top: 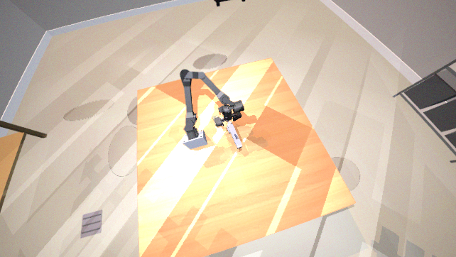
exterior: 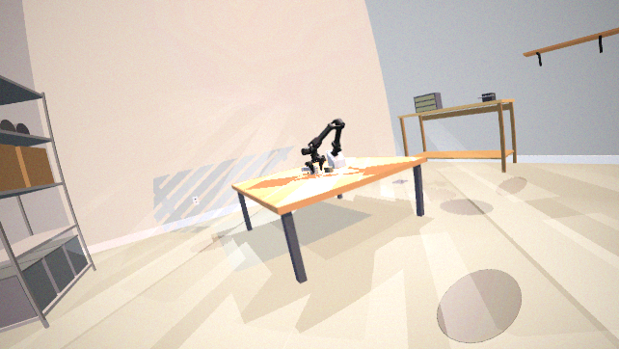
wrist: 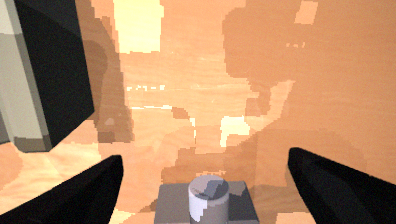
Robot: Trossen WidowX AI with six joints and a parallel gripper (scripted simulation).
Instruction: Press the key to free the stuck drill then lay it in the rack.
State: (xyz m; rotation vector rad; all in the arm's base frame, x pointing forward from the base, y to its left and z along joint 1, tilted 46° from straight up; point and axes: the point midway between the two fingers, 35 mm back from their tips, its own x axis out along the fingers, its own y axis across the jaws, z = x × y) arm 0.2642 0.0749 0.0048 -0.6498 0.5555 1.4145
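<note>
The drill lies 5 cm to the right of my gripper tip and 3 cm above it. The rest, counted from my gripper tip: grey block: 11 cm to the right, 2 cm above.
</note>
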